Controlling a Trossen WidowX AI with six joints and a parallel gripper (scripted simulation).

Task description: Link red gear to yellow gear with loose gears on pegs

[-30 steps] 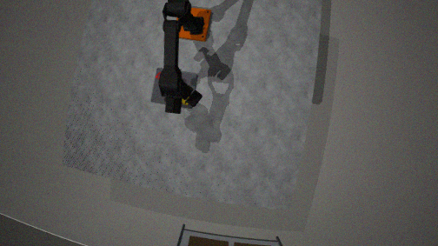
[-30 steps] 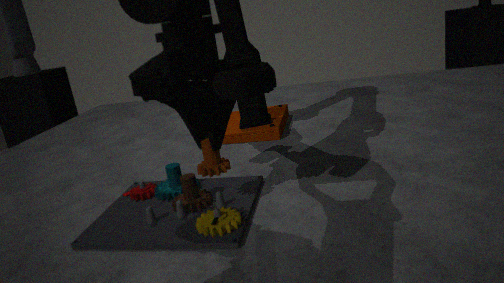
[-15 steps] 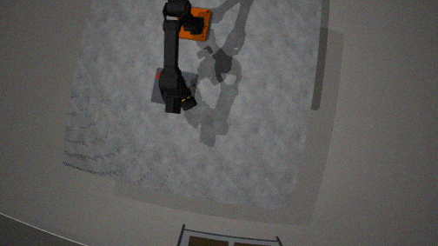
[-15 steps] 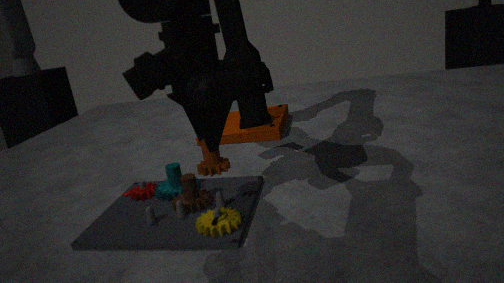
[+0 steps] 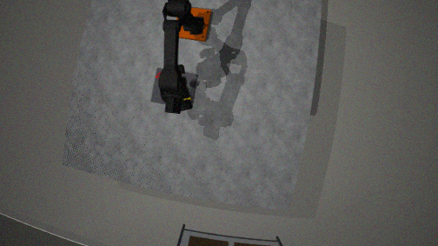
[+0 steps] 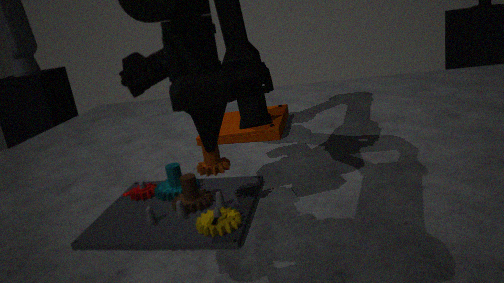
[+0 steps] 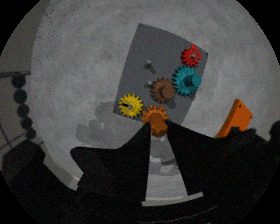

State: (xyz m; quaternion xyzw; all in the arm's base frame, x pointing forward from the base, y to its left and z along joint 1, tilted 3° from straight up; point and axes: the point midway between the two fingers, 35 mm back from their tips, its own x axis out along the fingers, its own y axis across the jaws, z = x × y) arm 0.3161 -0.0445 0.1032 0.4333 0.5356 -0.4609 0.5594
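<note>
The brown gear lies 2 cm behind my gripper tip, 4 cm to the right of it and 6 cm below it. The rest, counted from my gripper tip: yellow striped gear: 4 cm ahead, 7 cm below; then teal gear: 7 cm behind, 7 cm to the right, 6 cm below; then orange gear: 1 cm below.
</note>
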